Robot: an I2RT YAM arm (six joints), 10 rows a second.
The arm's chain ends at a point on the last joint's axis. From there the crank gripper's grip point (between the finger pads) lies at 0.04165 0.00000 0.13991 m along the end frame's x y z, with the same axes.
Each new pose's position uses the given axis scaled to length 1; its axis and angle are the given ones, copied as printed.
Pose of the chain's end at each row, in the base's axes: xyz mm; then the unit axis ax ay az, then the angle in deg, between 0 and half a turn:
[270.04 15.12 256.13 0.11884 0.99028 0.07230 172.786]
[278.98 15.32 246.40 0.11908 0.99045 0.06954 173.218]
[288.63 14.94 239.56 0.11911 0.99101 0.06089 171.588]
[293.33 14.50 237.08 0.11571 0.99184 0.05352 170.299]
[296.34 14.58 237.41 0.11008 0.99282 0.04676 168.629]
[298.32 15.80 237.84 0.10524 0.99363 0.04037 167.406]
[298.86 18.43 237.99 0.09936 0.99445 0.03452 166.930]
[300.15 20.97 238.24 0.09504 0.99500 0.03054 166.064]
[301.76 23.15 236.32 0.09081 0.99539 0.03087 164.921]
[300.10 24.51 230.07 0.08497 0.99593 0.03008 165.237]
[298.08 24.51 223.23 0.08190 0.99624 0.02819 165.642]
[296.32 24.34 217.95 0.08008 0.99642 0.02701 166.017]
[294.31 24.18 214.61 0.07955 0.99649 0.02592 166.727]
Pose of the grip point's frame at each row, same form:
[249.68 43.13 114.32 0.11884 0.99028 0.07230 172.786]
[257.47 42.69 104.63 0.11908 0.99045 0.06954 173.218]
[270.91 39.45 96.75 0.11911 0.99101 0.06089 171.588]
[278.49 36.39 93.52 0.11571 0.99184 0.05352 170.299]
[285.32 33.80 93.12 0.11008 0.99282 0.04676 168.629]
[290.07 32.65 93.07 0.10524 0.99363 0.04037 167.406]
[291.51 33.22 92.95 0.09936 0.99445 0.03452 166.930]
[294.79 34.21 92.96 0.09504 0.99500 0.03054 166.064]
[299.22 36.03 90.93 0.09081 0.99539 0.03087 164.921]
[296.63 36.98 84.67 0.08497 0.99593 0.03008 165.237]
[293.48 36.39 77.81 0.08190 0.99624 0.02819 165.642]
[290.71 35.87 72.54 0.08008 0.99642 0.02701 166.017]
[286.87 35.52 69.26 0.07955 0.99649 0.02592 166.727]

